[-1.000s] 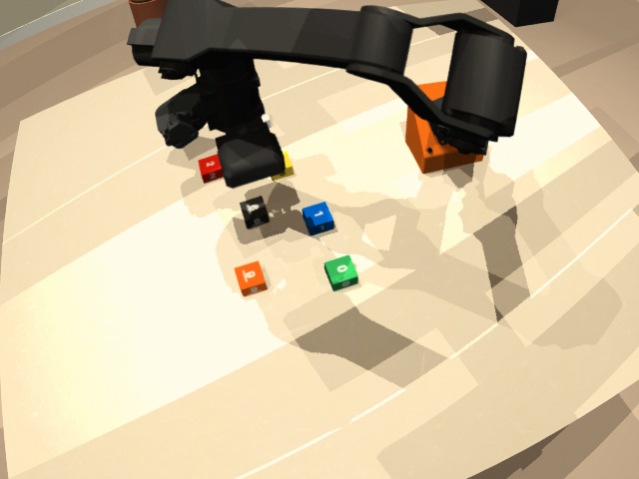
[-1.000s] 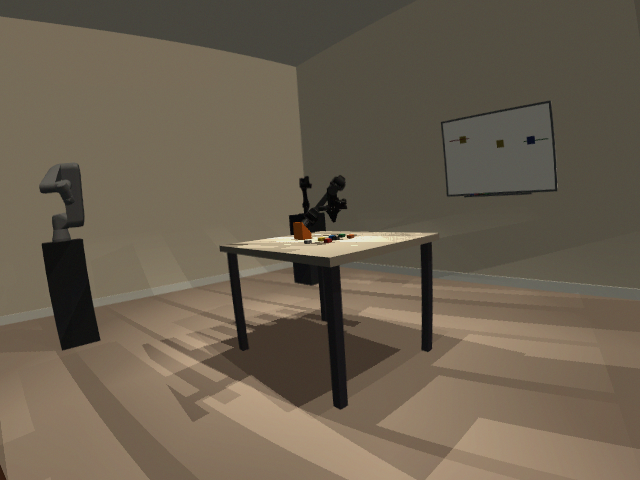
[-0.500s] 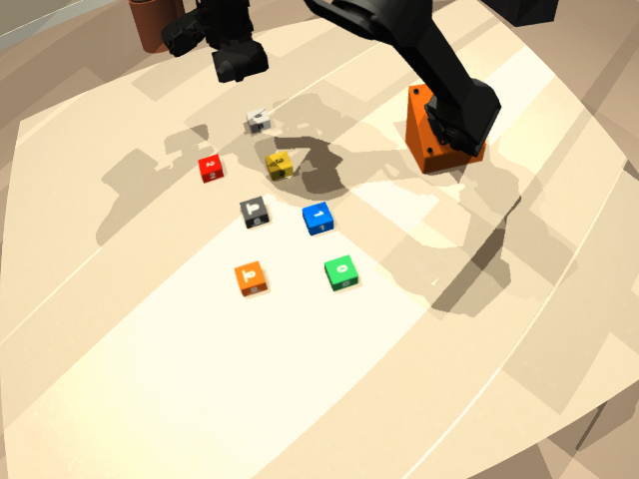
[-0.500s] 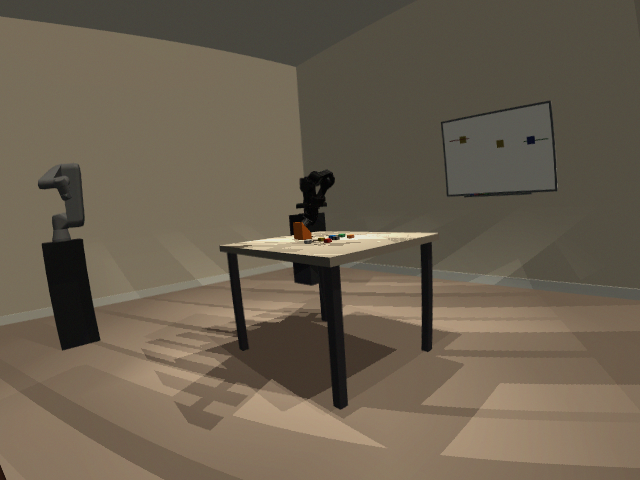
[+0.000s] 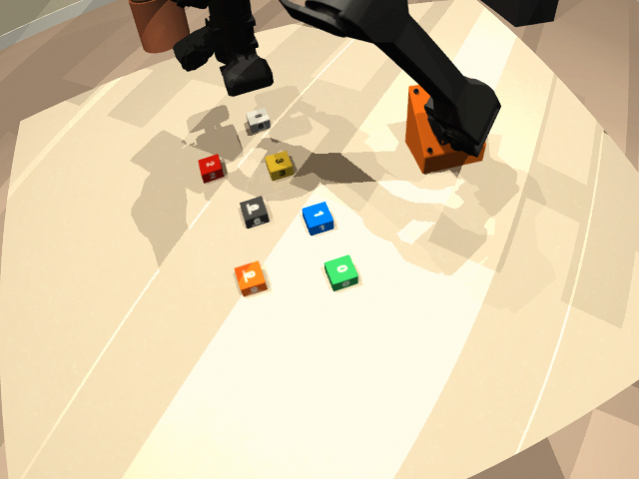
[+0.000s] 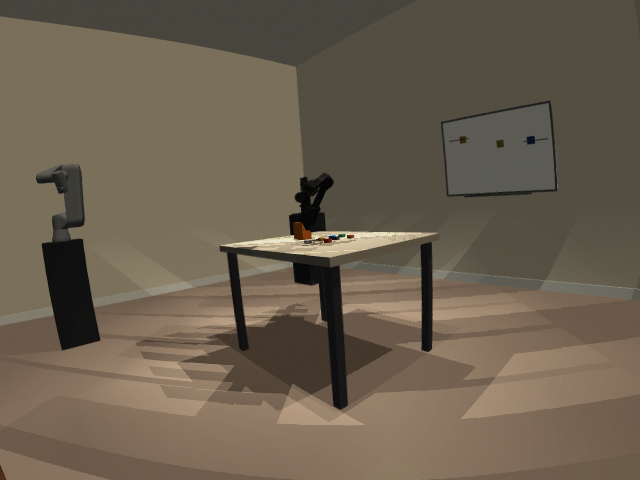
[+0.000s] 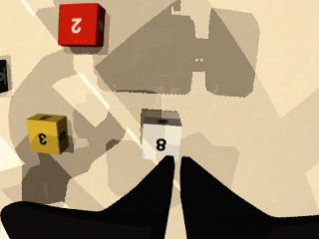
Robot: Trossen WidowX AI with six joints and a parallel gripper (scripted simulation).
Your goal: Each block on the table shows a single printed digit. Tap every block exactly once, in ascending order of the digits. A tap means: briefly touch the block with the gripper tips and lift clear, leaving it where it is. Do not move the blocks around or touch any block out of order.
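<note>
Now: the pale grey block 1 cm behind my gripper tip, 1 cm to the left of it and 6 cm below it. Also, from my gripper tip: red 2 block: 8 cm ahead, 7 cm to the left, 6 cm below; then black block: 5 cm ahead, 18 cm to the left, 6 cm below; then yellow 3 block: 1 cm behind, 12 cm to the left, 6 cm below.
</note>
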